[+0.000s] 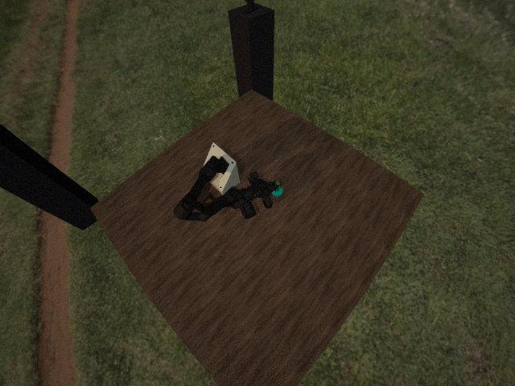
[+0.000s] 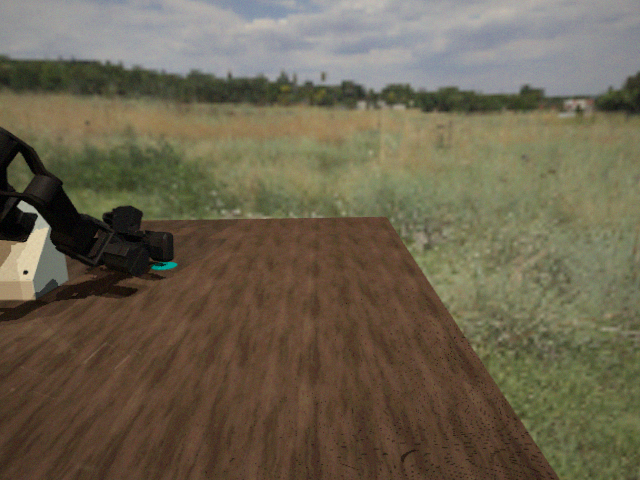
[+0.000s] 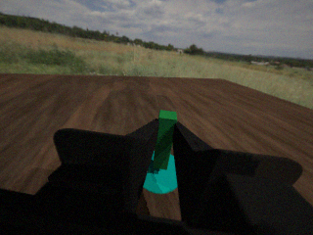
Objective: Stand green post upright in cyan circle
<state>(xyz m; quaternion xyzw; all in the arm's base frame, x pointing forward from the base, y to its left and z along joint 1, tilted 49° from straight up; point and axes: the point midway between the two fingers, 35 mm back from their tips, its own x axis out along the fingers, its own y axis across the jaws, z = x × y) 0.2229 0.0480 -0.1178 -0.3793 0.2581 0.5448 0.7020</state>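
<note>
Now: the green post 2 cm below my gripper tip.
</note>
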